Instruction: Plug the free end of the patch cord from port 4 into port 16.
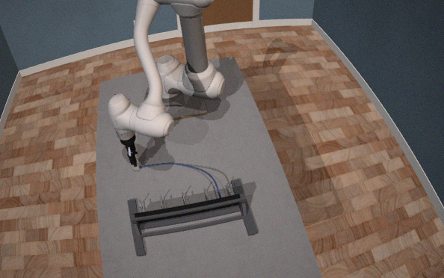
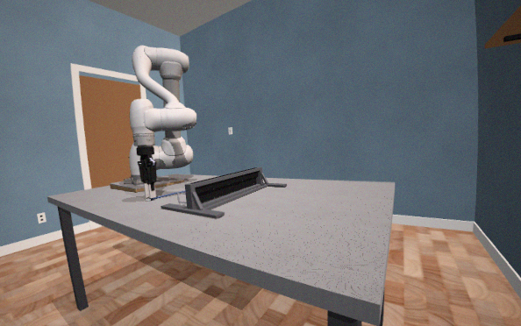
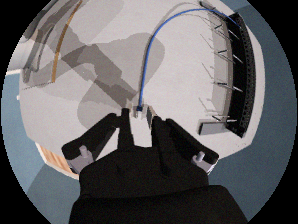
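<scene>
Now: hand 40 mm above the plug and 10 mm to the left of it.
</scene>
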